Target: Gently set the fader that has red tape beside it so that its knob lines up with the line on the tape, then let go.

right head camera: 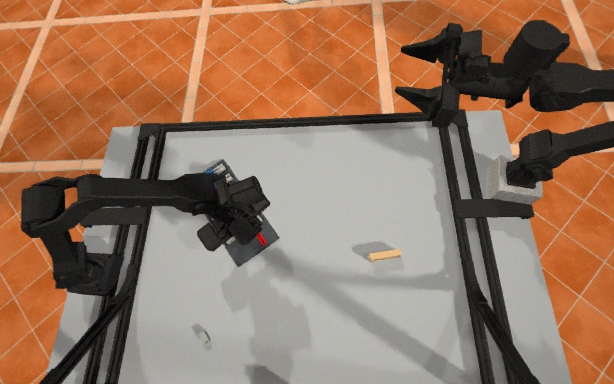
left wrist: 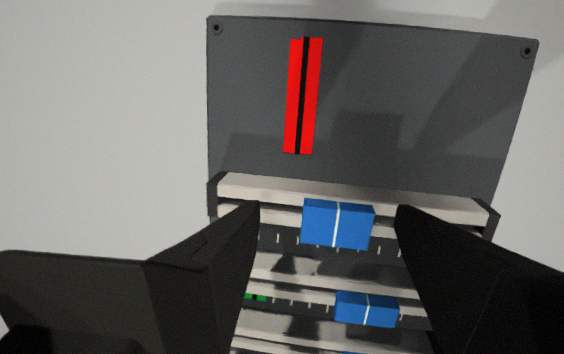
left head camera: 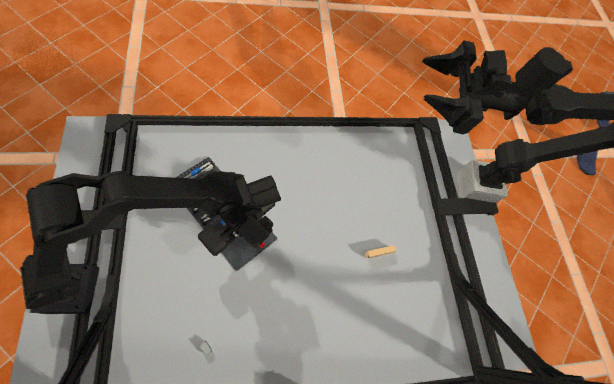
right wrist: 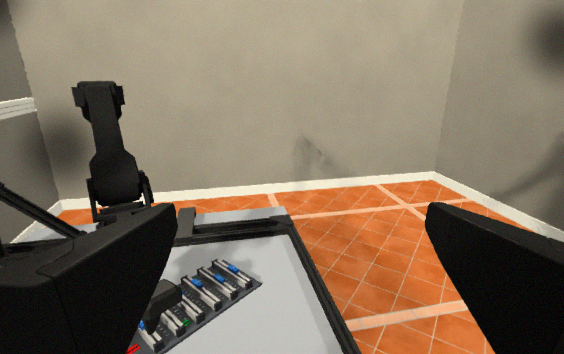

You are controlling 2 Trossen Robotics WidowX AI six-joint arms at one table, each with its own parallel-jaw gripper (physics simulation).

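Places are measured from the left arm's base along level axes (x ahead, y right, z down), in metres.
Pixels of known places: left gripper, fingertip midpoint: (left wrist: 327, 213) (right wrist: 143, 325); right gripper, fingertip midpoint: (right head camera: 398, 68) (left head camera: 423, 77) (right wrist: 301, 214); left arm's base at its link origin: (right head camera: 90, 272) (left head camera: 61, 287); right arm's base at its link origin: (right head camera: 520, 175) (left head camera: 490, 177).
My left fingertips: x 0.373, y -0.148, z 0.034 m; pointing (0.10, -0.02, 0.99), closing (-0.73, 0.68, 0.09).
For each thing: its top centre in the pictures, then the offset to it from my left fingertips. "pt": a spot on its surface instead. Level surfaces: height alone.
- dark fader board at its surface level: dz +0.019 m
- Red tape at a spot on its surface: (left wrist: 316, 95) (left head camera: 256, 241) (right head camera: 258, 239) pt dx +0.035, dy +0.027, dz +0.019 m
- second blue knob at its top centre: (left wrist: 366, 315) dx -0.044, dy -0.018, dz -0.008 m
- green tape at a spot on its surface: (left wrist: 255, 297) pt dx -0.019, dy -0.071, dz +0.018 m
- tan wooden stick at its top centre: (right head camera: 385, 254) (left head camera: 382, 250) dx +0.367, dy +0.053, dz -0.001 m
- small pale object at its top centre: (left head camera: 205, 348) (right head camera: 203, 337) dx -0.067, dy +0.277, dz +0.010 m
- black frame at a spot on its surface: (left head camera: 275, 121) (right head camera: 287, 122) pt dx +0.079, dy -0.336, dz +0.005 m
The dark fader board (left head camera: 240, 257) (right head camera: 242, 254) (left wrist: 425, 100) (right wrist: 253, 286) lies on the table under my left arm. Red tape (left head camera: 262, 245) (right head camera: 261, 239) (left wrist: 316, 95) (right wrist: 133, 349) with a black line is on its end panel. In the left wrist view, the blue knob (left wrist: 320, 224) of the fader nearest the tape has its white line to the right of the tape's line. My left gripper (left wrist: 327, 213) is partly open, with one finger on each side of this knob and gaps to both. My right gripper (left head camera: 425, 80) (right head camera: 400, 70) (right wrist: 301, 214) is wide open and empty, high beyond the table's far right corner.
A second blue knob (left wrist: 366, 309) sits on the neighbouring fader, with green tape (left wrist: 255, 297) to its left. A tan wooden stick (left head camera: 381, 251) (right head camera: 385, 255) and a small pale object (left head camera: 206, 348) (right head camera: 204, 336) lie on the table. A black frame (left head camera: 275, 121) (right head camera: 295, 121) borders the work area.
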